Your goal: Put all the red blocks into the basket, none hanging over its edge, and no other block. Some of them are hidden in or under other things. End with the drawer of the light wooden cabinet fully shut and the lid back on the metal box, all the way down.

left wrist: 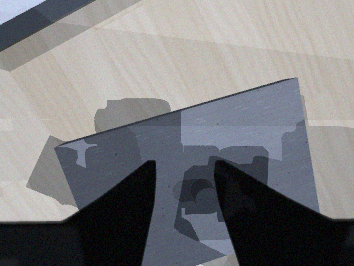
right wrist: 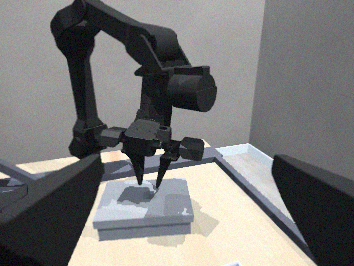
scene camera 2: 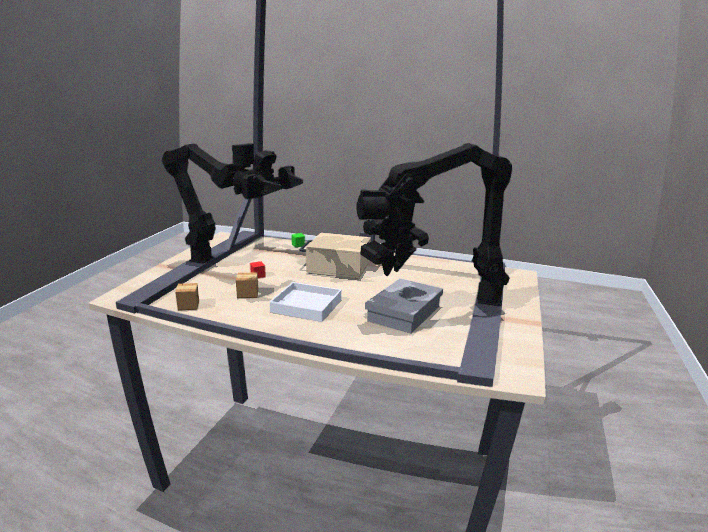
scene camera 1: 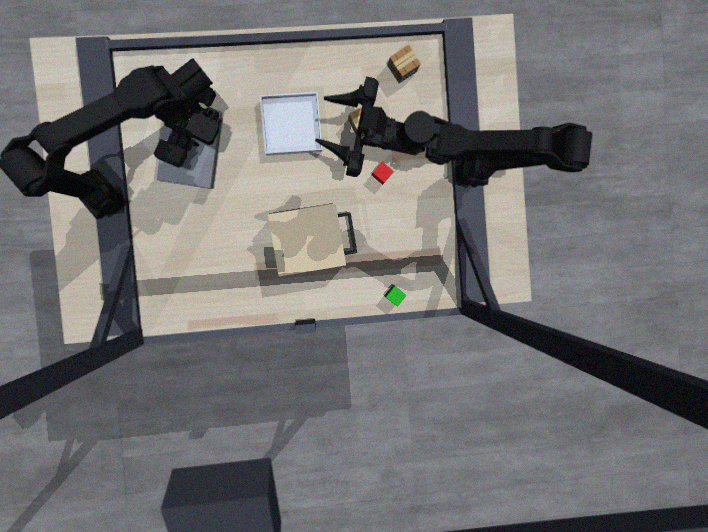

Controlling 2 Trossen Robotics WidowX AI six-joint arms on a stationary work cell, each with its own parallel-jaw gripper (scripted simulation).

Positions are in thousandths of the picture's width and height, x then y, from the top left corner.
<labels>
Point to a grey metal lid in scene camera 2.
561, 565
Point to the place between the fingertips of the right gripper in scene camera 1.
451, 223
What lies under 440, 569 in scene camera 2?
A white basket.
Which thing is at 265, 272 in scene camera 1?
The left gripper.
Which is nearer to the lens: the light wooden cabinet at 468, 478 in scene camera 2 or the metal box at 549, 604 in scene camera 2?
The metal box.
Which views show the light wooden cabinet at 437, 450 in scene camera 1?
Scene camera 2 and scene camera 1 only.
</labels>
